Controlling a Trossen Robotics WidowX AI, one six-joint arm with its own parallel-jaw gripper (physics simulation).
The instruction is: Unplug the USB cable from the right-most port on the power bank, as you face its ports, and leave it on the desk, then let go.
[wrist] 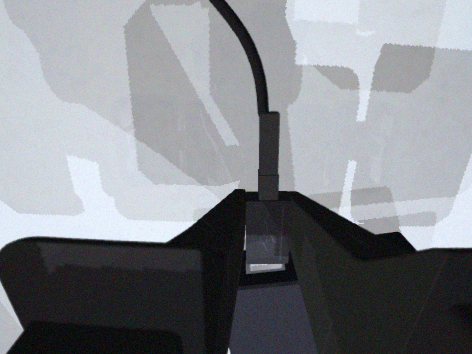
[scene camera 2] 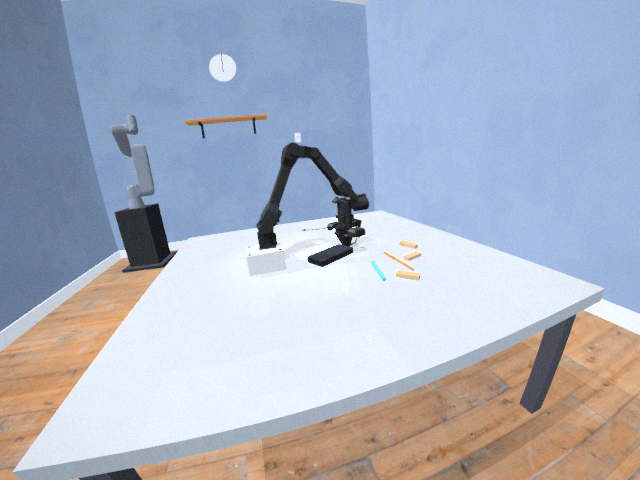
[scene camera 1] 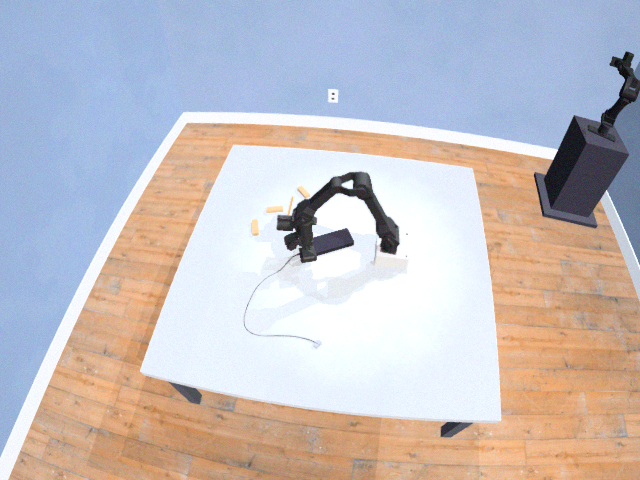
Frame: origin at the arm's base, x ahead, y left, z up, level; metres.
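Seen in the pictures: gripper, fingertip midpoint: (wrist: 265, 201); arm's base at its link origin: (scene camera 2: 267, 246) (scene camera 1: 389, 246).
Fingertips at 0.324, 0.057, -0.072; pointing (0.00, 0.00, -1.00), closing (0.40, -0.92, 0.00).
Observation:
Offsets run from my fingertips to a thing's top centre, as dx, dy, dz. "spot": to the spot under its first point. Level surfaces: height alone.
The power bank {-0.085, -0.077, +0.022} (scene camera 1: 333, 241) (scene camera 2: 330, 254) (wrist: 272, 320) is a dark flat block lying on the desk, partly hidden by the fingers in the wrist view. The USB plug {+0.003, +0.001, +0.015} (wrist: 266, 230) is a dark block at its port edge, with a bright metal strip showing where it meets the port. The other ports are hidden in the wrist view. My gripper (scene camera 1: 306, 250) (scene camera 2: 346, 241) (wrist: 265, 201) is shut on the plug, one finger on each side. The black cable (scene camera 1: 245, 310) (scene camera 2: 315, 228) (wrist: 252, 52) runs from the plug and curves over the desk to a pale end connector {spot: -0.136, +0.382, +0.010} (scene camera 1: 316, 344).
Wooden blocks (scene camera 1: 274, 209) (scene camera 2: 407, 275), an orange stick {+0.132, -0.211, +0.007} (scene camera 1: 290, 205) (scene camera 2: 398, 260) and a cyan stick {+0.032, -0.266, +0.010} (scene camera 2: 378, 270) lie on the desk {dz +0.000} (scene camera 1: 392, 361) (scene camera 2: 310, 335) beyond the power bank. The arm's white base block (scene camera 1: 391, 259) (scene camera 2: 266, 259) stands on the other side.

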